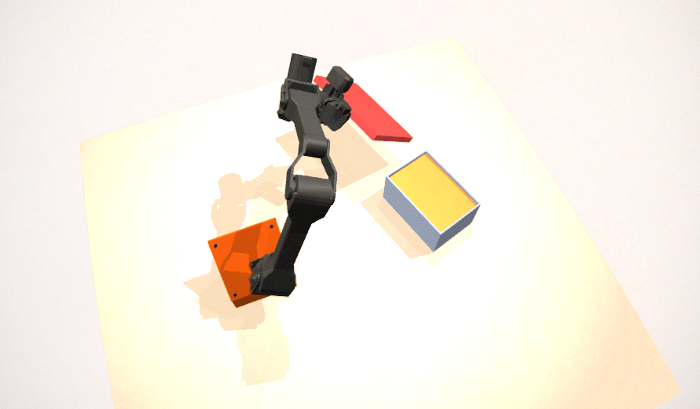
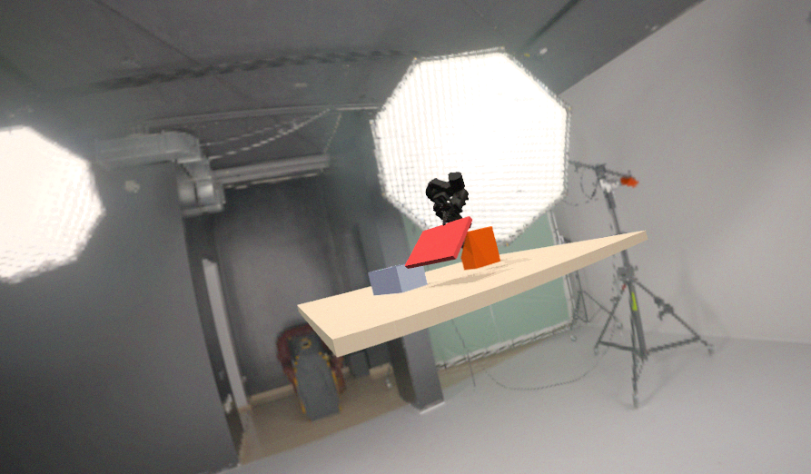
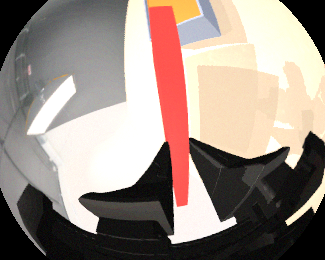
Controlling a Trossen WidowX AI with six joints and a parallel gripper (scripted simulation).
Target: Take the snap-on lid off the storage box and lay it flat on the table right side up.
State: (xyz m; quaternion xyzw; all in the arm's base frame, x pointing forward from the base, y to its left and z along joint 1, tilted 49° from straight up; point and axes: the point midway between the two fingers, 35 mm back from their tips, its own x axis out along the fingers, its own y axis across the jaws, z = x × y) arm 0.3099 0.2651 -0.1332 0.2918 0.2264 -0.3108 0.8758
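Now: the lid 6 cm ahead of my gripper tip, 5 cm below it and 1 cm to the left of it. Also, from my gripper tip: storage box: 26 cm to the right, 16 cm below, 13 cm ahead.
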